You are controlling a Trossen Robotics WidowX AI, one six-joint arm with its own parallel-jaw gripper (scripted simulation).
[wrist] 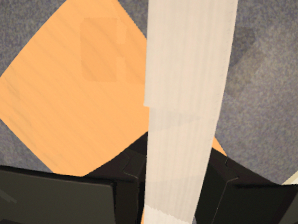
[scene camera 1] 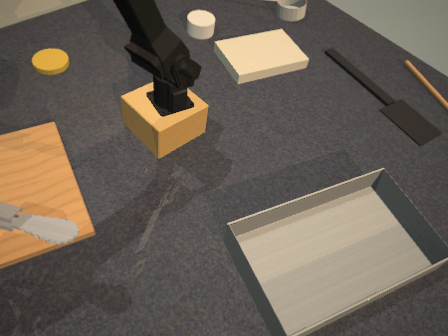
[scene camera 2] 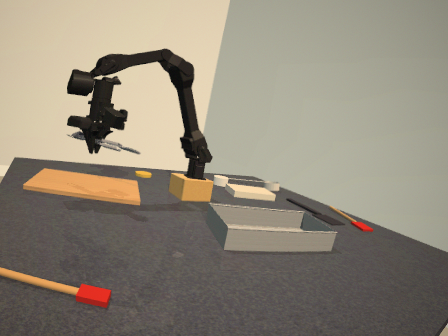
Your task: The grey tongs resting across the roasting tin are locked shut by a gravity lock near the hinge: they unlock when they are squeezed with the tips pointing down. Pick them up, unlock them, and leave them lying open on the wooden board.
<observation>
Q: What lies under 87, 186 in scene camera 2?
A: A wooden board.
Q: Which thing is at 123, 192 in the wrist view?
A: My gripper.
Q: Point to a wooden board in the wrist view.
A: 80, 81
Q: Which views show my gripper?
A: The wrist view and scene camera 2 only.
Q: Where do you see a cream slab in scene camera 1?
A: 251, 57
</observation>
